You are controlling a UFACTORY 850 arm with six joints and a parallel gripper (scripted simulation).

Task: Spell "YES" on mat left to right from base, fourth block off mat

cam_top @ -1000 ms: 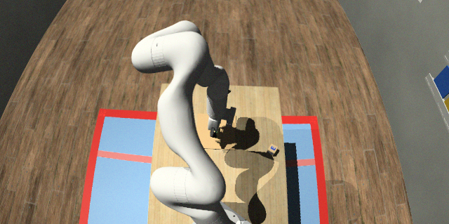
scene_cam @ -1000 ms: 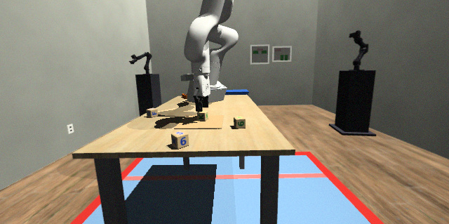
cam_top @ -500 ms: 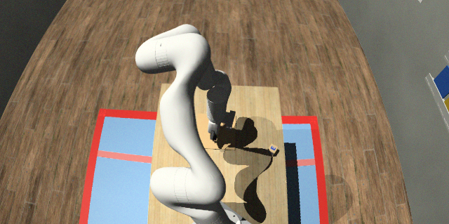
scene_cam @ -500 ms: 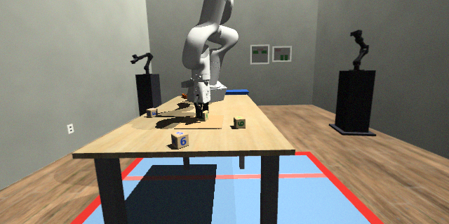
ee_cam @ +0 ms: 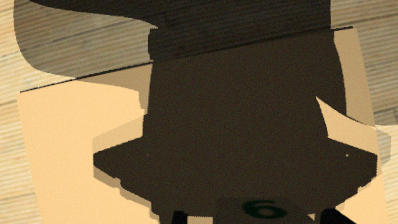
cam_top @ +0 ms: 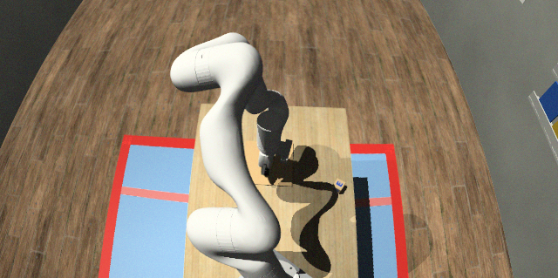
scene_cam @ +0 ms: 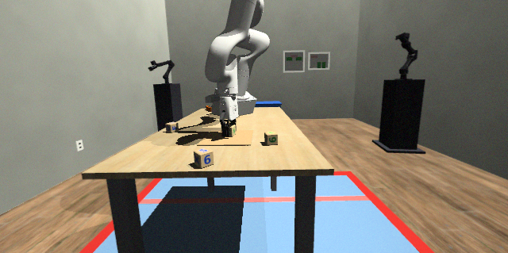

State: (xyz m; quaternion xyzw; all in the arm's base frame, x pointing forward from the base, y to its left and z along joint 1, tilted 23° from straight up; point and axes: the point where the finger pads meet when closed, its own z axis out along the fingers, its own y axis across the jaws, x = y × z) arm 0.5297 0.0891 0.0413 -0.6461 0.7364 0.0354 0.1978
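Right now my hand is 2 cm short of the tan mat and 2 cm above it. Also, from my hand: green-lettered block: 18 cm to the left, 8 cm ahead.
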